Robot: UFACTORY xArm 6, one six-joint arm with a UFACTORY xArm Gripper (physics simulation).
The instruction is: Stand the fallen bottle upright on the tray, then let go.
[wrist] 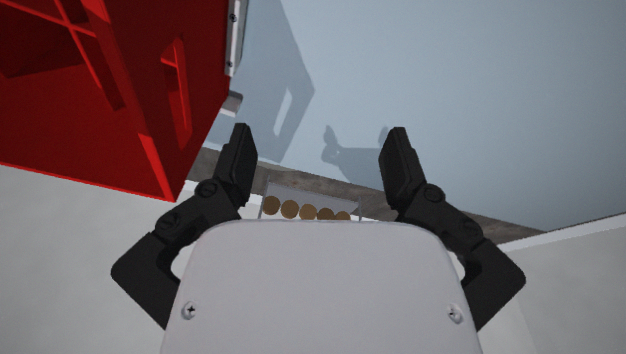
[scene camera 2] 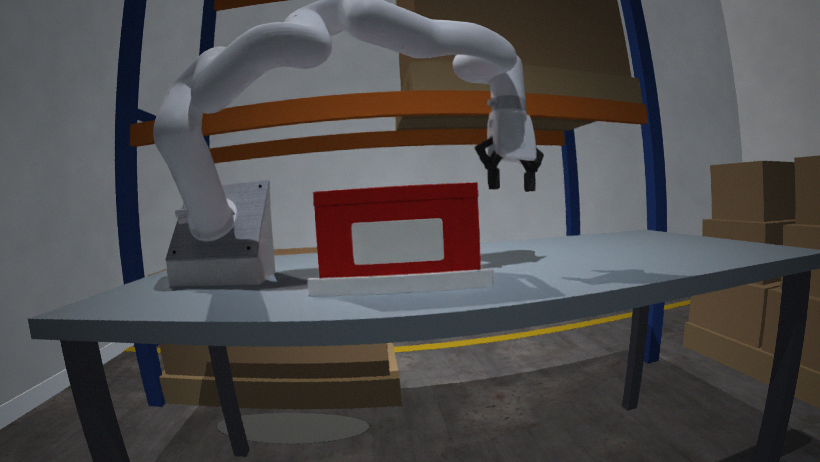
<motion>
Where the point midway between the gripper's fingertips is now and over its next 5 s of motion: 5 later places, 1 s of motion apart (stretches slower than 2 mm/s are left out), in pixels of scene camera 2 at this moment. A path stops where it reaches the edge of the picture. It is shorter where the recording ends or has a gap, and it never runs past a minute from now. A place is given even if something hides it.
My gripper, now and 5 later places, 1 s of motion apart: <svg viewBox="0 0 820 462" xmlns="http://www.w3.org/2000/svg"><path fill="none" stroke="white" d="M512 190L493 124L464 134L438 107L416 118L402 120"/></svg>
</motion>
